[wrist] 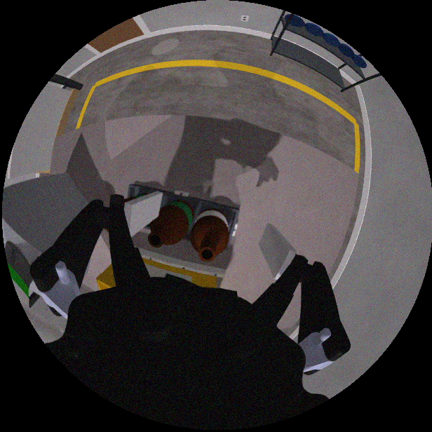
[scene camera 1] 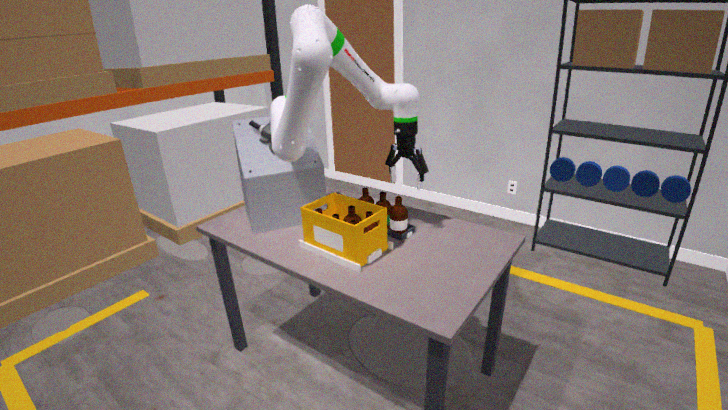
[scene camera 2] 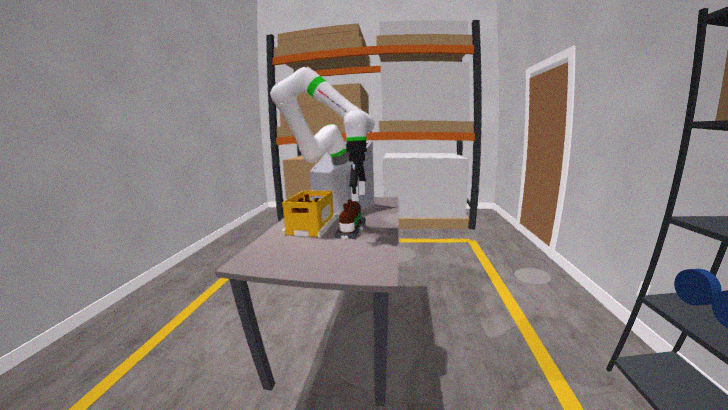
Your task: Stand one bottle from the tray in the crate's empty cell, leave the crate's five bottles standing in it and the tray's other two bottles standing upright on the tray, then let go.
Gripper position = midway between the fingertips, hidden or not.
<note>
In view: the gripper (scene camera 1: 406, 185) and a white-labelled bottle (wrist: 209, 235).
The gripper shows as well in the wrist view (wrist: 211, 219).
</note>
